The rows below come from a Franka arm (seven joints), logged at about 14 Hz.
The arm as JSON. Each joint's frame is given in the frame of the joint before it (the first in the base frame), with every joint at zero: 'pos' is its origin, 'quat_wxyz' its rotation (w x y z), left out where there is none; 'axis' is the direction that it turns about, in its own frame. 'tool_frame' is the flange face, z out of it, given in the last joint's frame.
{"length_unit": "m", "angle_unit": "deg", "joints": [
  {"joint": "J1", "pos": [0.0, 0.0, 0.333], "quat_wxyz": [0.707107, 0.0, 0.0, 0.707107], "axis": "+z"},
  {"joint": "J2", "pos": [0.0, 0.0, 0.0], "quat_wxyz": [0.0, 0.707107, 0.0, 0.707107], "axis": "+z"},
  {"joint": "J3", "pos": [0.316, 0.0, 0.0], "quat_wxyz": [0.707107, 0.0, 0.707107, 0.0], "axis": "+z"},
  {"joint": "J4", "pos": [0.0, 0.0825, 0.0], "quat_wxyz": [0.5, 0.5, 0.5, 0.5], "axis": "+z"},
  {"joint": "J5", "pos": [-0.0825, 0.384, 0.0], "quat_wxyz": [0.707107, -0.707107, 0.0, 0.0], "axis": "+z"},
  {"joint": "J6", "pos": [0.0, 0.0, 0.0], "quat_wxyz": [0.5, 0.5, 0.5, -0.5], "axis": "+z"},
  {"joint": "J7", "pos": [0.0, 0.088, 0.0], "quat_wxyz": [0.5, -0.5, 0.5, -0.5], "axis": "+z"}
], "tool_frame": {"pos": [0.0, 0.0, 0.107], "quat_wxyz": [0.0, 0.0, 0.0, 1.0]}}
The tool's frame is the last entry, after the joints.
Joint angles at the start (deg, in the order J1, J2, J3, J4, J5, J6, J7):
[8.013, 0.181, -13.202, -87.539, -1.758, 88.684, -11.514]
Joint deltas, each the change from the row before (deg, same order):
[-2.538, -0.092, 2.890, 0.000, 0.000, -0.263, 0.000]
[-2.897, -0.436, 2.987, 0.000, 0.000, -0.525, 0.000]
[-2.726, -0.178, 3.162, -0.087, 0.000, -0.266, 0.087]
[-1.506, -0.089, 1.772, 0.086, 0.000, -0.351, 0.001]
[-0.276, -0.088, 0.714, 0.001, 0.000, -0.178, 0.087]
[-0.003, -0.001, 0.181, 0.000, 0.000, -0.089, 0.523]
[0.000, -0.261, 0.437, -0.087, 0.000, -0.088, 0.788]
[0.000, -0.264, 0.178, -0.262, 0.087, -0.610, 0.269]
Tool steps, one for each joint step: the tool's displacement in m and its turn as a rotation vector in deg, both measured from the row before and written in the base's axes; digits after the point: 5 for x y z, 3 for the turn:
[-0.00065, 0.00332, 0.00044, 0.041, 0.171, 0.344]
[-0.00325, 0.00079, 0.00333, 0.068, 0.088, 0.074]
[-0.00111, 0.00430, 0.00059, 0.009, 0.171, 0.341]
[-0.00093, 0.00267, 0.00102, 0.001, 0.175, 0.254]
[-0.00051, 0.00424, 0.00057, 0.001, 0.086, 0.346]
[-0.00006, 0.00171, -0.00013, 0.004, 0.072, -0.347]
[-0.00134, 0.00424, 0.00164, -0.004, -0.110, -0.353]
[-0.00250, 0.00195, -0.00057, 0.119, 0.594, -0.104]

